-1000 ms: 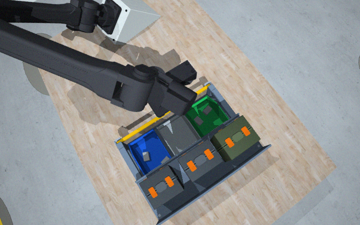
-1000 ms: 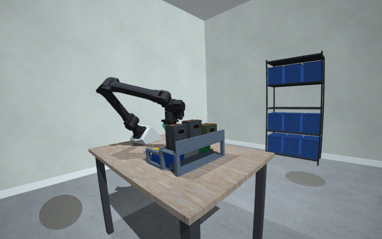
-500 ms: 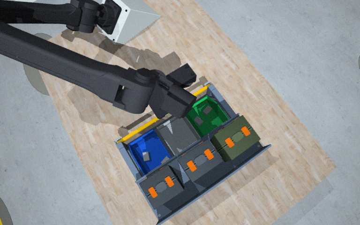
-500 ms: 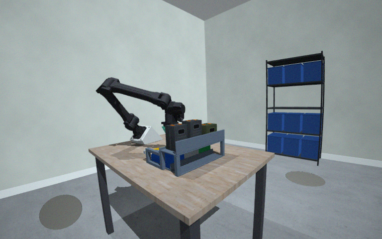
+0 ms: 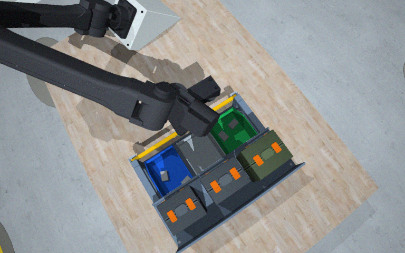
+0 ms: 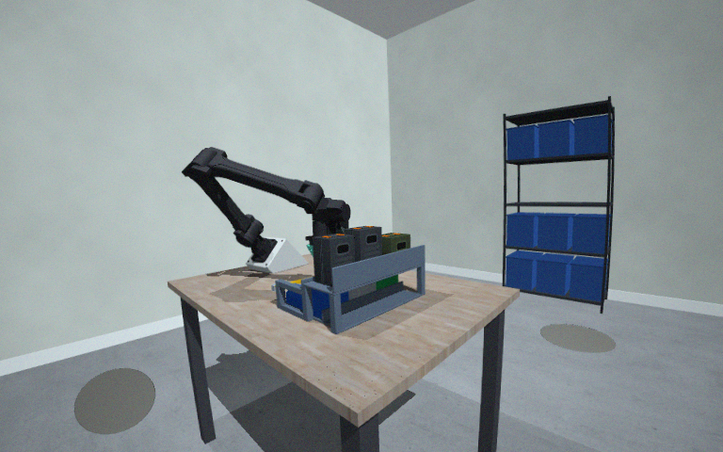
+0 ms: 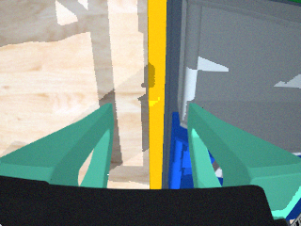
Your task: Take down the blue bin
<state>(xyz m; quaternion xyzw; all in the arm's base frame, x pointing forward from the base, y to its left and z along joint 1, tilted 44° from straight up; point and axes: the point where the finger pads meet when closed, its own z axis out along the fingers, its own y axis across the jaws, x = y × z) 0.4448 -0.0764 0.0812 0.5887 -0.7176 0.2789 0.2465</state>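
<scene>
My gripper is now 4 cm above the yellow rod. Round my hand: grey bin: 11 cm ahead, 6 cm below, 2 cm to the right; then blue open bin: 13 cm to the right, 8 cm ahead, 6 cm below; then green bin: 13 cm ahead, 9 cm to the left, 6 cm below.
</scene>
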